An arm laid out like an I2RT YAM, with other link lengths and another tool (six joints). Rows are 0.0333 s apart.
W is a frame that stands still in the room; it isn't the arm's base.
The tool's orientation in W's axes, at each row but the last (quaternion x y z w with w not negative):
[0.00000 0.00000 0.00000 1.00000]
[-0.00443 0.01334 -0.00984 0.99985]
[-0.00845 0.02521 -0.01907 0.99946]
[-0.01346 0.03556 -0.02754 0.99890]
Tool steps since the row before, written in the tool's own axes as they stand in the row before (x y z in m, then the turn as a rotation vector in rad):
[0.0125 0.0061 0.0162 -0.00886 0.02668 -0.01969]
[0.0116 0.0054 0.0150 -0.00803 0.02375 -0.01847]
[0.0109 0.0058 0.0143 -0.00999 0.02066 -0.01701]
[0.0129 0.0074 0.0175 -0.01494 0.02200 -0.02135]
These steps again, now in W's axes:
[0.0125 0.0061 0.0162 -0.00886 0.02668 -0.01969]
[0.0121 0.0053 0.0146 -0.00806 0.02374 -0.01847]
[0.0118 0.0056 0.0136 -0.01005 0.02076 -0.01685]
[0.0145 0.0071 0.0163 -0.01522 0.02226 -0.02087]

